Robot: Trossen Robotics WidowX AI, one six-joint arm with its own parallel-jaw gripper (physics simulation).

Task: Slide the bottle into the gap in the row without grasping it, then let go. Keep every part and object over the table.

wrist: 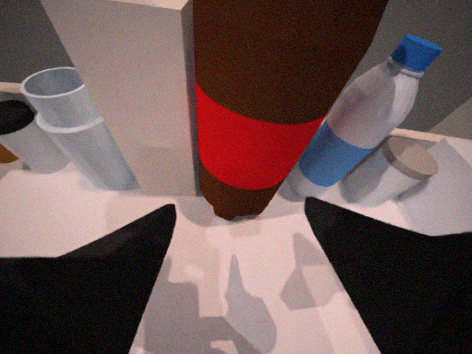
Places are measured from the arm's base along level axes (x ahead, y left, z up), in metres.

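Pixels of known places: gripper, fingertip midpoint: (240, 207).
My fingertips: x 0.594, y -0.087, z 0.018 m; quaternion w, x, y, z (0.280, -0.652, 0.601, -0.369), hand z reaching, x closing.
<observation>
Ahead of a thing's pixels: the offset from my fingertips to its middle. "*": to the spot under its first point.
A dark brown bottle {* dz +0.001, dx +0.042, dy -0.010 m} (250, 155) with a red label stands upright in the middle of the wrist view, its top cut off by the frame edge. It is between a tall pale box {dz -0.015, dx +0.119, dy +0.076 m} (135, 100) on its left and a clear bottle {dz -0.035, dx +0.113, dy -0.146 m} (357, 120) with a blue label and blue cap on its right. The brown bottle's left side is against or very close to the box; its base is close to the clear bottle's base. My gripper (240, 207) is open, with a finger on each side of the view and nothing between them; the brown bottle stands beyond the fingertips.
A clear glass {dz -0.071, dx +0.122, dy +0.165 m} (85, 135) and a grey container with a black top {dz -0.098, dx +0.136, dy +0.266 m} (17, 117) stand left of the box. A pale jar with a beige lid {dz -0.092, dx +0.105, dy -0.261 m} (412, 159) stands right of the clear bottle. The white table's far edge {* dz -0.032, dx +0.134, dy -0.364 m} (457, 140) shows behind them. Shadows lie between the fingers.
</observation>
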